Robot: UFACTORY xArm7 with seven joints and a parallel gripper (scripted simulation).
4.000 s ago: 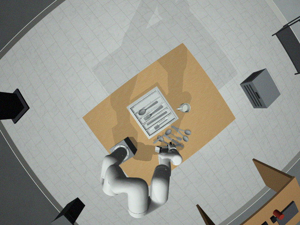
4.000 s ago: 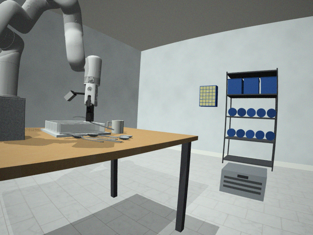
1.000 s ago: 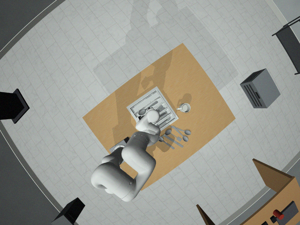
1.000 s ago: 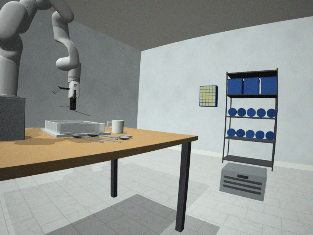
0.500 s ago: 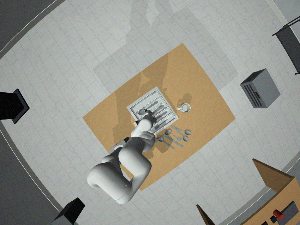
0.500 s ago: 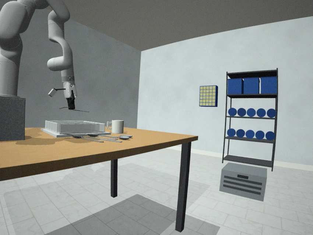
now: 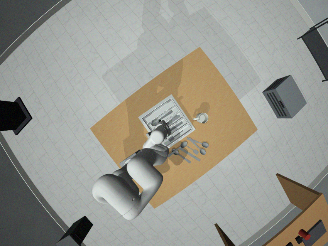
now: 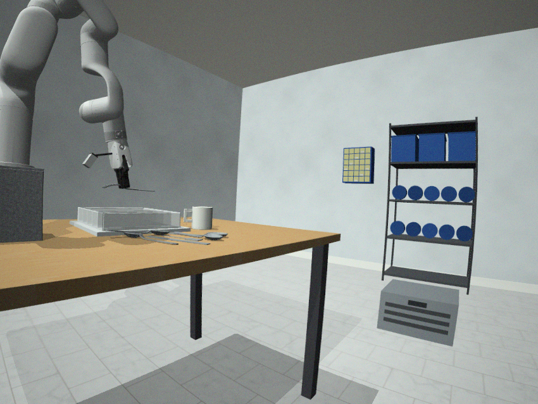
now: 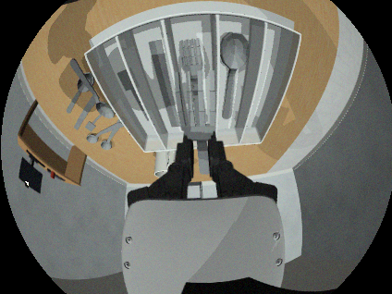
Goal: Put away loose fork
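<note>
The tray lies 11 cm below my hand and 2 cm ahead of it. From my hand the other things lie so: white mug 27 cm ahead, 14 cm to the right, 13 cm below.
</note>
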